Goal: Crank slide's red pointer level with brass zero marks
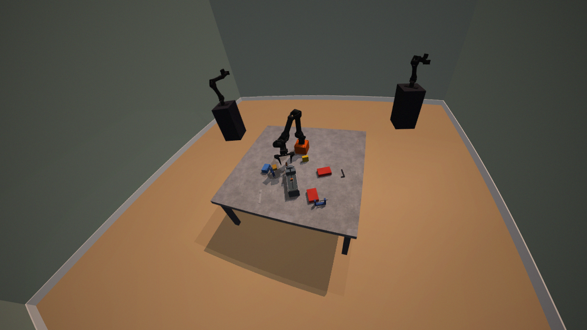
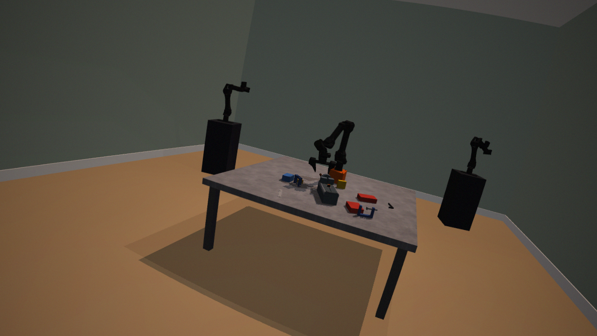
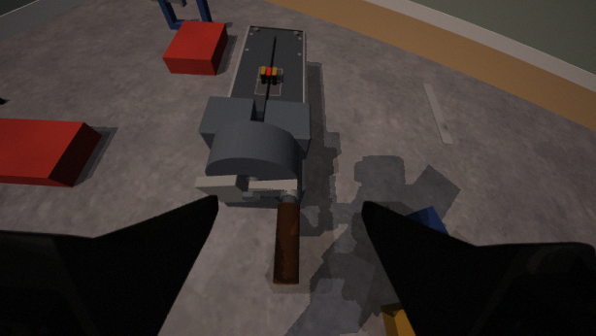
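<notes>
Right now the brown crank handle is 2 cm below my gripper tip and 2 cm behind it. The rest, counted from my gripper tip: yellow cube: 17 cm behind, 16 cm to the left, 9 cm below; then red pointer: 15 cm ahead, 7 cm to the left, 4 cm below; then blue block: 23 cm to the right, 10 cm below, 5 cm behind.
</notes>
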